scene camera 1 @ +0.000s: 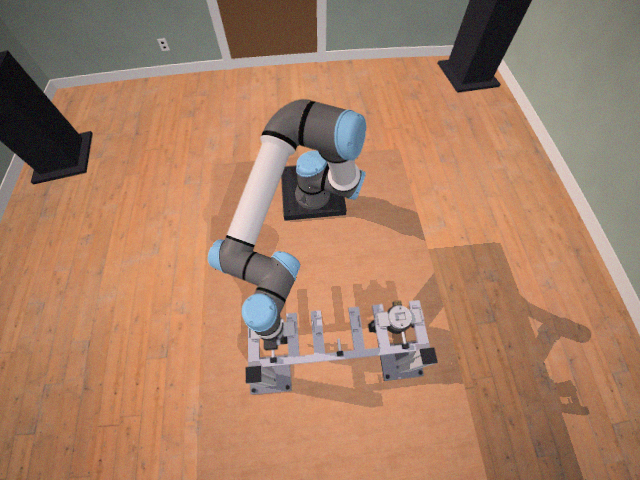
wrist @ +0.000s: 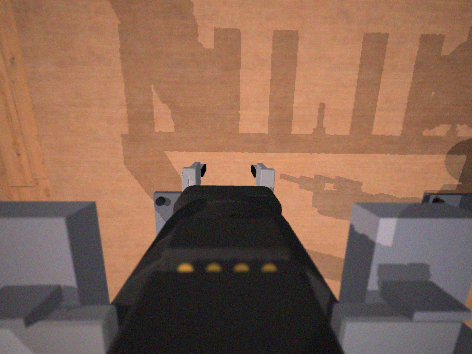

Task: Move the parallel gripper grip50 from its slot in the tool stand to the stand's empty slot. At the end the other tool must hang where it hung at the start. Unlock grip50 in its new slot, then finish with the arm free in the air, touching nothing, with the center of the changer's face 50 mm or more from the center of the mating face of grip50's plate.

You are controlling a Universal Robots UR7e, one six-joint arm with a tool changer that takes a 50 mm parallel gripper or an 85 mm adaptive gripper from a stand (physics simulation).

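Frame: origin at the arm's base, x left, y back, z up, level; centimetres.
Seen in the pictures: arm's base, origin of the base link: (scene camera 1: 312,195).
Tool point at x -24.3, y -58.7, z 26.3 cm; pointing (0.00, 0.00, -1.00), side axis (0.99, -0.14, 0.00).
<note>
Offsets run from my tool point to a thing's top centre. "spot": to the spot under its first point.
The parallel gripper grip50 (wrist: 228,171) hangs in the stand's left slot, its two light grey fingers apart with nothing between them. The arm's wrist (scene camera 1: 260,313) is right over it and hides most of it in the scene view. In the wrist view a row of four gold contacts @(dx +0.5, dy +3.7, dz -0.2 cm) (wrist: 227,268) shows on its black body; whether the changer's face touches the plate cannot be told. Fork arms (wrist: 42,235) (wrist: 415,245) stand on both sides. The tool stand (scene camera 1: 310,358) has an empty middle slot. The other tool @(dx +35.7, dy -4.6, dz +0.0 cm) (scene camera 1: 399,317) hangs in the right slot.
The stand's feet (scene camera 1: 270,382) (scene camera 1: 402,367) are on the floor. An upright pin @(spot: dx +17.1, dy -8.5, dz -0.6 cm) (scene camera 1: 339,345) stands at the middle slot. The robot's black base plate (scene camera 1: 297,210) is behind the stand. Black pillars (scene camera 1: 38,124) (scene camera 1: 478,43) stand far left and far right.
</note>
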